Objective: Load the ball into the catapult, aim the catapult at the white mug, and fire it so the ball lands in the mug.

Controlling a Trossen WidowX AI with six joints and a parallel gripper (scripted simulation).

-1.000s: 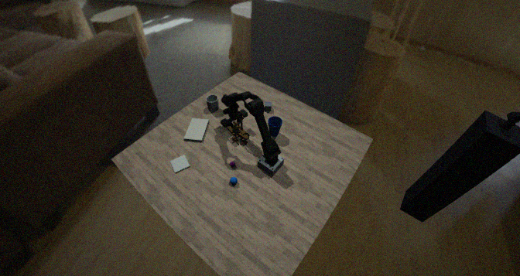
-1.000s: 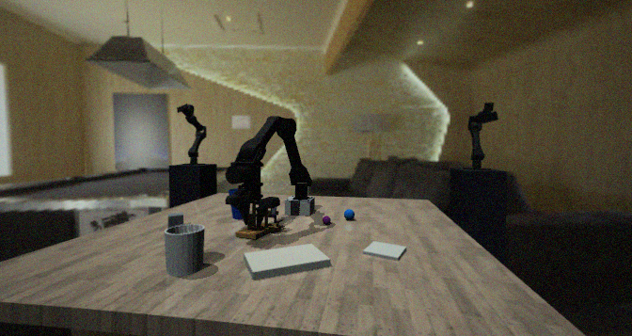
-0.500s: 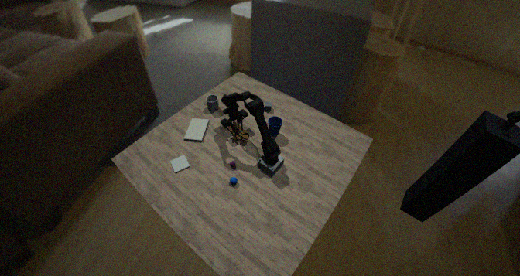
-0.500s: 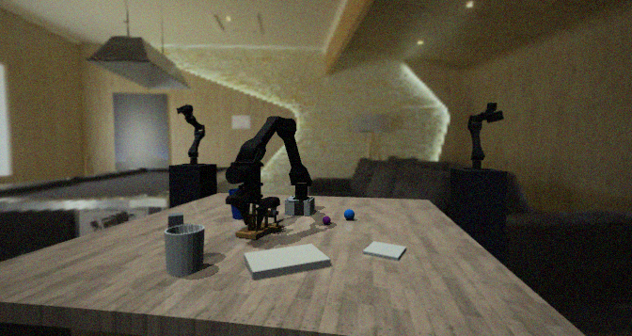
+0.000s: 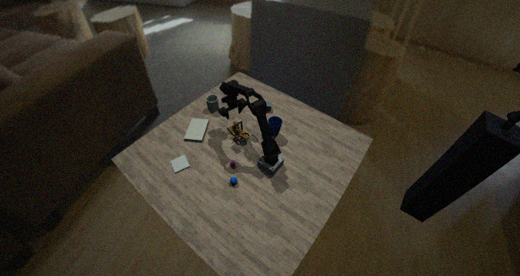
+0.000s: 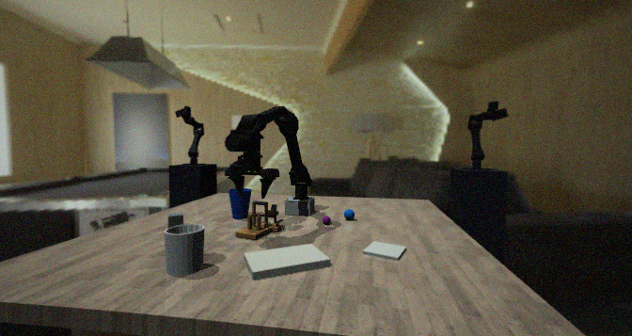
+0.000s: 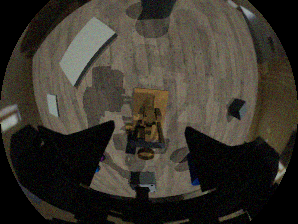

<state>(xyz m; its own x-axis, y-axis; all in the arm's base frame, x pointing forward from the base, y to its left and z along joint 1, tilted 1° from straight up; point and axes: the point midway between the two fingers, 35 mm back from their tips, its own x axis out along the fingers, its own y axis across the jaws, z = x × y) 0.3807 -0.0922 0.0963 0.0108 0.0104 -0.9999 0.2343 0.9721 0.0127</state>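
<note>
My gripper tip is 23 cm to the right of the purple ball, 19 cm past it and 11 cm above it. Also, from my gripper tip: white flat slab: 20 cm ahead, 18 cm to the left, 12 cm below; then blue cup: 24 cm behind, 14 cm to the right, 10 cm below; then wooden catapult: 8 cm below, 7 cm behind, 4 cm to the left.
</note>
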